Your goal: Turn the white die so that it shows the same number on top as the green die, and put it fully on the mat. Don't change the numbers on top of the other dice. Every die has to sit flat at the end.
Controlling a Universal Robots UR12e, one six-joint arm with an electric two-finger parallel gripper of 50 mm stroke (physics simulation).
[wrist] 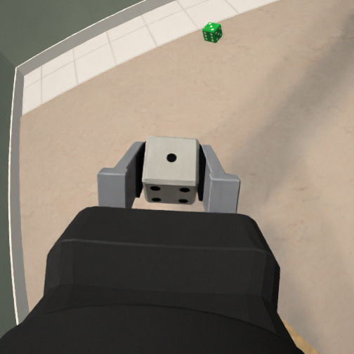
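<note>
The white die [171,169] is held between the two fingers of my gripper [171,160]. The gripper is shut on it. A face with one pip is turned to the camera, and the face below it, towards the gripper body, reads 4. The die looks square between the fingers; its height above the table cannot be told. The green die [212,32] sits on the table far ahead, near the tiled strip. Its upper face is small, and I cannot read its number surely. The mat cannot be made out for certain.
The beige table top [280,100] lies under the gripper. A white tiled strip [92,56] runs along its far left side, inside a grey rim [16,165]. Dark green ground [55,25] lies beyond. A tan piece [300,339] shows partly at the lower right, beside the gripper body.
</note>
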